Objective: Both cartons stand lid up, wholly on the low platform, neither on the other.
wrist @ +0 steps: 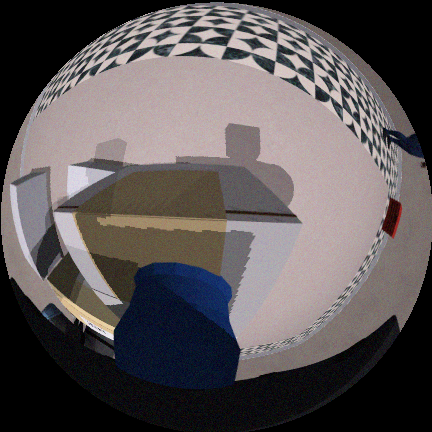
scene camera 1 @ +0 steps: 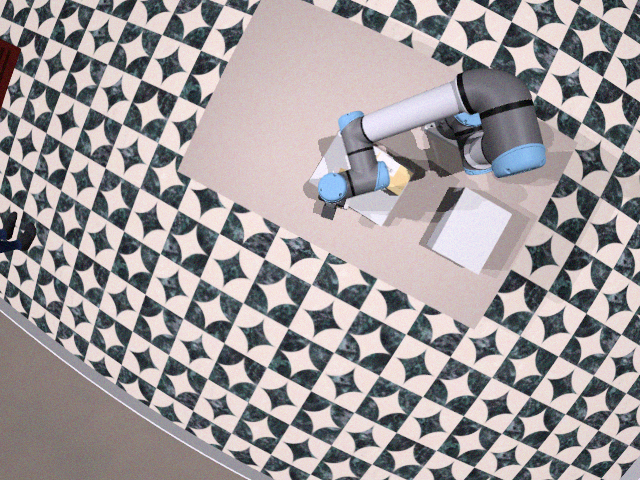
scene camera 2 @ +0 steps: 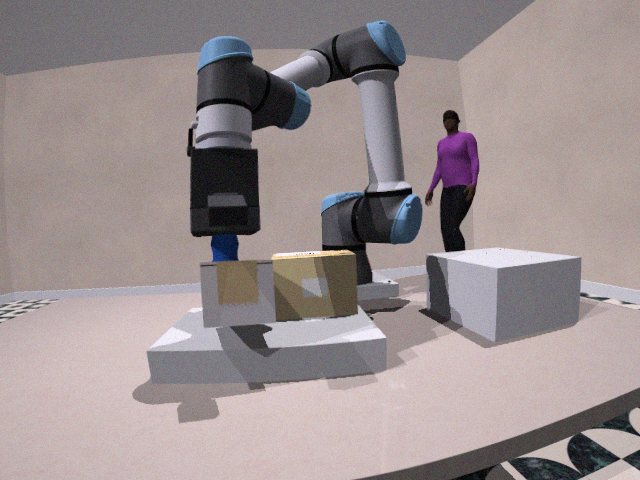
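Where they show: hand, its tool point: (wrist: 184,267) (scene camera 2: 226,271); arm's base, origin of its link: (scene camera 1: 454,119).
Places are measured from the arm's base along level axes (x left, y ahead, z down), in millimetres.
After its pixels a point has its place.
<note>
My suction cup (scene camera 2: 225,248) (wrist: 177,322) is pressed on the top of a grey carton (scene camera 2: 237,294) @[x -318, y 448, z -84 mm] (wrist: 254,197) @[x -350, y 444, z -110 mm] that has a brown tape strip across its lid. The carton is upright, and its base is at the top surface of the low grey platform (scene camera 2: 310,356) @[x -233, y 446, z 8 mm] (scene camera 1: 374,209) @[x -179, y 417, z -7 mm], near the platform's left side. I cannot tell whether it rests there or hangs just above. A brown carton (scene camera 2: 315,284) @[x -183, y 326, z -62 mm] (scene camera 1: 400,180) @[x -130, y 291, z -107 mm] (wrist: 74,287) @[x -172, y 329, z -86 mm] stands upright on the platform, close beside the grey one on its right. In the overhead view the arm's wrist hides the grey carton.
A taller grey block (scene camera 2: 504,289) @[x 75, y 483, z -44 mm] (scene camera 1: 470,230) @[x 170, y 373, z -79 mm] stands on the table to the right of the platform. The arm's base (scene camera 2: 370,222) is behind the platform. A person in a purple top (scene camera 2: 457,175) stands by the back wall.
</note>
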